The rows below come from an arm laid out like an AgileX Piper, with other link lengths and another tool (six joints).
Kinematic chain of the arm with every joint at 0, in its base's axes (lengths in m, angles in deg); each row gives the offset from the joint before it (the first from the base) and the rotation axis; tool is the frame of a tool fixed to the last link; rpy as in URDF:
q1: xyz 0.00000 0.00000 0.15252 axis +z
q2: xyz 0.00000 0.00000 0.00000 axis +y
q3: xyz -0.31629 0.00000 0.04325 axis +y
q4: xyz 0.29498 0.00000 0.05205 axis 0.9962 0 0.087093
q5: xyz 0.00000 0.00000 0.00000 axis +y
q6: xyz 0.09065 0.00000 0.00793 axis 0.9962 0 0.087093
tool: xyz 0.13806 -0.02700 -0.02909 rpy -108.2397 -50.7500 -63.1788
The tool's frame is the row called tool.
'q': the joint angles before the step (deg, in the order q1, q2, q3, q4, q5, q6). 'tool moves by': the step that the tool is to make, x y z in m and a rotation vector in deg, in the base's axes. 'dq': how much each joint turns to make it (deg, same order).
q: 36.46, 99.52, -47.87, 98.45, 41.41, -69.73
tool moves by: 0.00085, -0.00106, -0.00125, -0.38, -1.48, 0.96
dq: 0.00, 0.00, -0.01, -0.41, -0.06, -1.47
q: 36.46, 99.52, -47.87, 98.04, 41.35, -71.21
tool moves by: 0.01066, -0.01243, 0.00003, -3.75, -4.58, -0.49
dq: -0.01, -2.01, 0.00, -3.76, -4.47, 0.12
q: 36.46, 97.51, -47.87, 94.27, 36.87, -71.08
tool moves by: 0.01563, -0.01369, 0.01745, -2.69, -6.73, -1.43
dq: 0.00, -4.18, -0.01, -3.79, -5.23, 0.26
